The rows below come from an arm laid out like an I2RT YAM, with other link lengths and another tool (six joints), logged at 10 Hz.
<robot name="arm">
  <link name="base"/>
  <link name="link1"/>
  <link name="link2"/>
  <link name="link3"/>
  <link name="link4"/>
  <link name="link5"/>
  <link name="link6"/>
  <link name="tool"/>
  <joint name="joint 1" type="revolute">
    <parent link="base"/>
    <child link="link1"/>
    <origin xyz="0 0 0.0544"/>
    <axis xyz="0 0 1"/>
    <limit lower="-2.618" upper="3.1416"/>
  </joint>
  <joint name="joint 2" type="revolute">
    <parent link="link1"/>
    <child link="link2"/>
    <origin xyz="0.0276 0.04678 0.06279"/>
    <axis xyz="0 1 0"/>
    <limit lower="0" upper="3.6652"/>
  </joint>
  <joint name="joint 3" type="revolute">
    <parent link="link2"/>
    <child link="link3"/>
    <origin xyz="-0.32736 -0.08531 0"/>
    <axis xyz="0 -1 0"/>
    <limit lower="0" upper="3.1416"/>
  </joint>
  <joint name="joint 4" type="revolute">
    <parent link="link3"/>
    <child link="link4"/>
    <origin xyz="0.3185 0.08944 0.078"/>
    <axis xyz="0 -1 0"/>
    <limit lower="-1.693" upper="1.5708"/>
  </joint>
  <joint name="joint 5" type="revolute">
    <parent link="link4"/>
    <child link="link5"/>
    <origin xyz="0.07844 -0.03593 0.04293"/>
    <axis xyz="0 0 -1"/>
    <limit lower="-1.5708" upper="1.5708"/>
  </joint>
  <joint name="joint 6" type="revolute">
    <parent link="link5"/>
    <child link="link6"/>
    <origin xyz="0.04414 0 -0.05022"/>
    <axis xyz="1 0 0"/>
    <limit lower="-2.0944" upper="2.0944"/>
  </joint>
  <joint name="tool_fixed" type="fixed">
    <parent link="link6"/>
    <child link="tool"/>
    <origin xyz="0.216 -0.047 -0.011" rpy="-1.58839 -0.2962 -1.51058"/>
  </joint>
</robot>
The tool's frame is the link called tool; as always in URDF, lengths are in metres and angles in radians.
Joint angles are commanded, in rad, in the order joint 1, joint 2, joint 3, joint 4, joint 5, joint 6. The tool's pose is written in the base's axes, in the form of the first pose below.
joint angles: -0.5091 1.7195 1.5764 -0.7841 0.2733 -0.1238
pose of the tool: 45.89, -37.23, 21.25; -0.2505, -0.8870, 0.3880; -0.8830, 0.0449, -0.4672; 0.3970, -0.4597, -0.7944
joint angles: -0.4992 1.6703 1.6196 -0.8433 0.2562 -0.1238
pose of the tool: 45.52, -35.91, 24.91; -0.2465, -0.8707, 0.4255; -0.8864, 0.0250, -0.4623; 0.3919, -0.4911, -0.7780
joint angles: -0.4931 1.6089 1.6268 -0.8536 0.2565 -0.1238
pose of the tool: 44.81, -35.14, 28.39; -0.2616, -0.8446, 0.4672; -0.8768, 0.0056, -0.4809; 0.4035, -0.5354, -0.7420
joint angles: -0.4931 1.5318 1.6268 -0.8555 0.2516 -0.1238
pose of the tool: 43.60, -34.36, 32.37; -0.2864, -0.8063, 0.5176; -0.8644, -0.0156, -0.5025; 0.4132, -0.5913, -0.6925
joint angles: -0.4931 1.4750 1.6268 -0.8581 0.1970 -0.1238
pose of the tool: 43.45, -32.77, 34.85; -0.2771, -0.7649, 0.5814; -0.8785, -0.0434, -0.4758; 0.3892, -0.6426, -0.6600
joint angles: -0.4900 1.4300 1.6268 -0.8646 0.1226 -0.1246
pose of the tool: 43.80, -30.67, 36.55; -0.2434, -0.7243, 0.6451; -0.9029, -0.0737, -0.4234; 0.3542, -0.6856, -0.6361
